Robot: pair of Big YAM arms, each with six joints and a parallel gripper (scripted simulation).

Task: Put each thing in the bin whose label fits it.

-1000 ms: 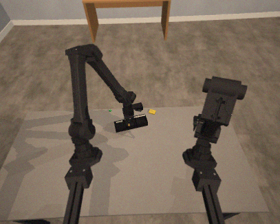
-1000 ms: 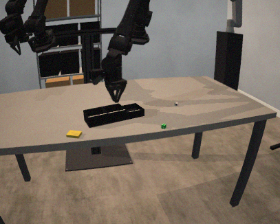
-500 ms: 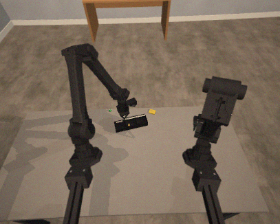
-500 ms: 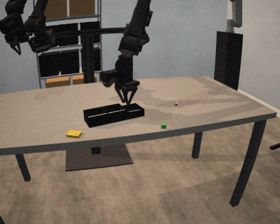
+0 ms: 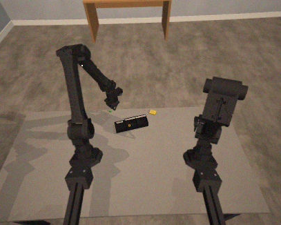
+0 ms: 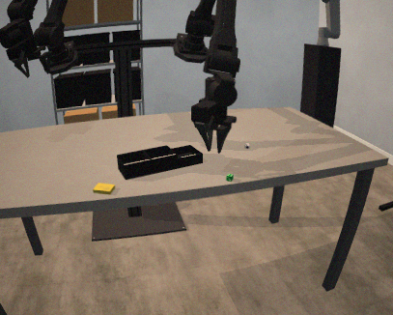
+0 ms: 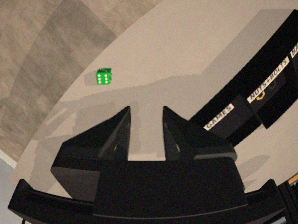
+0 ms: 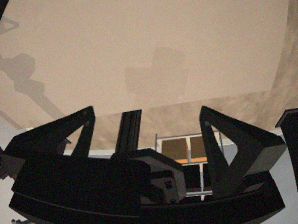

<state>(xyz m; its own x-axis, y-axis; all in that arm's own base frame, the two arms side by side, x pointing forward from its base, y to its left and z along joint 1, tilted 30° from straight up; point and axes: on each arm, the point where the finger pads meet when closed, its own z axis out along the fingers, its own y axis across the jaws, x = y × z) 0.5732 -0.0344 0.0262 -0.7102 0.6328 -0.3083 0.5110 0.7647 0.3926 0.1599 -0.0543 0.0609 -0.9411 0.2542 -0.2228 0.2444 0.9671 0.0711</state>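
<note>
My left gripper is now 4 cm short of the green cube, 4 cm to the right of it and 7 cm above it. Also, from my left hand: small yellow ring (11 cm behind, 13 cm to the right, 7 cm below); small white piece (19 cm behind, 18 cm to the left, 7 cm below); small black piece (11 cm behind, 15 cm to the right, 7 cm below).
</note>
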